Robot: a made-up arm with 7 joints.
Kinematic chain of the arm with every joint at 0, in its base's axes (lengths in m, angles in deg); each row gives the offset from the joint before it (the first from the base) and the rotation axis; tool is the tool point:
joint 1: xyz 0 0 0 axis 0 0.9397 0.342
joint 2: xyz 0 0 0 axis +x
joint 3: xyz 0 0 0 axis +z
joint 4: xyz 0.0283 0 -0.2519 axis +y
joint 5: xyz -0.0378 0 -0.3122 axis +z
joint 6: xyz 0 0 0 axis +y
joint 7: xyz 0 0 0 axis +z
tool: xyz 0 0 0
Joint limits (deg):
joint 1: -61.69..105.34
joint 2: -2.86..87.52
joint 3: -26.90..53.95
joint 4: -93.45..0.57
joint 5: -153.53..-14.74
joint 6: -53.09..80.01
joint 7: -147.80..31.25
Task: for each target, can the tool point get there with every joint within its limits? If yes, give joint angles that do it. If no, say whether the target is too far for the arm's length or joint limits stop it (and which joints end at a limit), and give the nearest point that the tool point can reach.
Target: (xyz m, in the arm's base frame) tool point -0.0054 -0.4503 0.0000
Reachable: no: joint limits stop it (at a limit: joint 1, joint 2, joint 3, joint 4) | nearest point 0.3115 -0.2941 0.0833 | short by 0.363 m
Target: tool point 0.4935 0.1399 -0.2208
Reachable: yes | joints -45.11 30.96 -15.31 -34.41 -52.82 50.79 -69.14
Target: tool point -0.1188 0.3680 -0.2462
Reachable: yes | joints 75.88 52.15 19.73 -86.16 -57.47 54.42 -33.68
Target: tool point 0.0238 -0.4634 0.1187
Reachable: no: joint limits stop it (at a limit: joint 1, joint 2, joint 3, joint 4) | nearest point 0.3115 -0.2941 0.0833 | short by 0.336 m
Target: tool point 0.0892 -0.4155 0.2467
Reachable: no: joint limits stop it (at a limit: joint 1, joint 2, joint 3, joint 4) | nearest point 0.3115 -0.2941 0.0833 | short by 0.301 m
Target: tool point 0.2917 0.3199 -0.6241
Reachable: no: too far | nearest point 0.2181 0.2392 -0.4667 | short by 0.192 m
